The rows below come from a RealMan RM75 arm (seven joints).
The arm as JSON. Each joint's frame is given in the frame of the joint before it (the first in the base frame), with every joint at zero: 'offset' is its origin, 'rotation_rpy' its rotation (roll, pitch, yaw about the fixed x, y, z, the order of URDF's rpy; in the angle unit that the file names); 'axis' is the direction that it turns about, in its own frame. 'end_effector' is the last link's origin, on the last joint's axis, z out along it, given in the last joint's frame.
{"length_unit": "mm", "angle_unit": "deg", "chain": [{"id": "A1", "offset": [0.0, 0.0, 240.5], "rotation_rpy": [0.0, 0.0, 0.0], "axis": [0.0, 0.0, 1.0]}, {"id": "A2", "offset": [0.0, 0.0, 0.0], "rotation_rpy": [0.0, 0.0, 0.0], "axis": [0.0, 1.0, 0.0]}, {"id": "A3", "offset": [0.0, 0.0, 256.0], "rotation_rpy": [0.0, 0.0, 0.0], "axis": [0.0, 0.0, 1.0]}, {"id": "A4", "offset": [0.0, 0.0, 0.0], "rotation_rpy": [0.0, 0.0, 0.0], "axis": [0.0, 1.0, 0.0]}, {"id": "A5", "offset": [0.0, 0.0, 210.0], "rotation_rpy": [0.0, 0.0, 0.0], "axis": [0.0, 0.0, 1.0]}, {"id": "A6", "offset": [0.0, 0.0, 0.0], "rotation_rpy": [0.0, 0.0, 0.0], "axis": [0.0, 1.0, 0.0]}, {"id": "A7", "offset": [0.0, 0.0, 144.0], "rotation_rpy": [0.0, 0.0, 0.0], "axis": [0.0, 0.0, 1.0]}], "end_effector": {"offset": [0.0, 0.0, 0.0], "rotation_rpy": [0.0, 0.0, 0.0]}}
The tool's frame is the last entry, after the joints.
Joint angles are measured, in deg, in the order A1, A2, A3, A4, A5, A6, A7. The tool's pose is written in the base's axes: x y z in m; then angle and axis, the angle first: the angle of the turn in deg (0 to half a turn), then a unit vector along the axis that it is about. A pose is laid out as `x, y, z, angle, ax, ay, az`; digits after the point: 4 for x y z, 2 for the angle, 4 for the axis.
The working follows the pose.
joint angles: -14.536 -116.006 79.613 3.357 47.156 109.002 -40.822
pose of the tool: -0.2961, 0.1990, -0.0125, 152.82, -0.8242, -0.1917, -0.5329
Where each joint sits with the arm in this pose, in the base's axes (m; each line is computed from the numbers above, not from the rounded line before):
A1: 0.0000 0.0000 0.2405
A2: 0.0000 0.0000 0.2405
A3: -0.2227 0.0577 0.1283
A4: -0.2227 0.0577 0.1283
A5: -0.4030 0.1170 0.0383
A6: -0.4030 0.1170 0.0383
A7: -0.2961 0.1990 -0.0125
the tool: -0.2961 0.1990 -0.0125

